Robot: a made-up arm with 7 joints.
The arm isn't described. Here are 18 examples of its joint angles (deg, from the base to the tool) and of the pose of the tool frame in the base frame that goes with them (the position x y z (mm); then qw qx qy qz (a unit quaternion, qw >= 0)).
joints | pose
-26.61 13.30 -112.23 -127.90 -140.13 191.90 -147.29 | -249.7 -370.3 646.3 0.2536 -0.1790 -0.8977 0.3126
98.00 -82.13 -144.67 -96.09 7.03 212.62 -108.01 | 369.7 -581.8 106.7 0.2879 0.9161 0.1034 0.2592
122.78 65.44 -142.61 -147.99 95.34 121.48 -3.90 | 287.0 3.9 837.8 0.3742 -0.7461 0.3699 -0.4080
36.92 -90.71 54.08 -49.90 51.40 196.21 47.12 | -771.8 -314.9 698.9 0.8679 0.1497 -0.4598 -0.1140
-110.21 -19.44 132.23 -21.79 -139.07 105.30 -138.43 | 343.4 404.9 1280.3 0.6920 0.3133 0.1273 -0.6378
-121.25 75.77 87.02 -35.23 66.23 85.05 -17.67 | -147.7 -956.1 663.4 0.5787 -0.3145 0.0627 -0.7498
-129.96 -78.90 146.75 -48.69 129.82 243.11 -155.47 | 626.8 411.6 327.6 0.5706 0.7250 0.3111 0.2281
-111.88 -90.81 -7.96 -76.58 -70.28 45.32 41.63 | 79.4 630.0 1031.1 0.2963 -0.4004 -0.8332 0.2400
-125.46 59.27 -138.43 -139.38 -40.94 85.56 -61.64 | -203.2 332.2 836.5 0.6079 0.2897 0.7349 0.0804
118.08 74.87 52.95 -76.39 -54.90 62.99 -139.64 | -748.4 390.4 206.3 0.1058 -0.8261 0.2897 -0.4716
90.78 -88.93 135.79 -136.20 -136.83 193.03 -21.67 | -229.1 -151.6 100.2 0.4893 -0.8143 -0.3122 -0.0108
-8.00 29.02 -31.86 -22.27 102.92 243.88 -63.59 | 449.3 -199.8 1046.4 0.2447 0.1011 -0.5527 0.7902
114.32 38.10 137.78 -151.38 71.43 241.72 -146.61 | -237.3 -188.6 750.6 0.5084 0.6441 -0.5108 -0.2565
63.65 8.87 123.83 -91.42 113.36 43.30 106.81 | -583.5 -81.7 1043.5 0.7596 0.1124 0.5786 -0.2750
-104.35 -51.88 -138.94 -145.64 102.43 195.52 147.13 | -94.1 376.7 232.8 0.1433 0.3292 -0.9284 0.0960
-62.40 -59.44 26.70 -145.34 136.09 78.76 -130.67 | 314.2 -61.0 865.8 0.0611 -0.3502 -0.4303 -0.8298
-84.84 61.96 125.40 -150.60 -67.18 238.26 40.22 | 287.8 -19.8 779.5 0.7427 -0.2846 -0.2593 -0.5480
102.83 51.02 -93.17 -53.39 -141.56 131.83 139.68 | 377.8 701.7 907.6 0.0851 0.0197 0.2082 0.9742
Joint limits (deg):
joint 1: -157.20..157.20
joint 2: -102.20..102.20
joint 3: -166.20..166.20
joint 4: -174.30..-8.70
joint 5: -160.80..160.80
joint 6: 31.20..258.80
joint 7: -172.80..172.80
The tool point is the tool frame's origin. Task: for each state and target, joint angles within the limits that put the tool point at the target. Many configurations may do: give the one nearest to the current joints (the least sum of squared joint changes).
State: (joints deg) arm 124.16 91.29 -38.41 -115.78 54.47 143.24 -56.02
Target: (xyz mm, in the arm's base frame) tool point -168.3 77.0 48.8
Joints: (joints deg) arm 143.99 65.27 14.19 -160.00 55.77 137.87 -56.02
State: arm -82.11 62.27 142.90 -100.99 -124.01 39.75 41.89
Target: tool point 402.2 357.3 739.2
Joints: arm -60.83 37.42 123.97 -134.33 -119.72 46.53 41.89
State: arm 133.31 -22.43 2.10 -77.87 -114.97 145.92 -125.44
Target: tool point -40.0 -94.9 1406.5
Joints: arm 133.74 -28.91 4.80 -43.15 -107.41 121.52 -125.44
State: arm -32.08 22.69 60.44 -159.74 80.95 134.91 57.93
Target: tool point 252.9 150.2 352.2
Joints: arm -25.59 10.83 70.86 -172.94 84.51 139.10 57.93
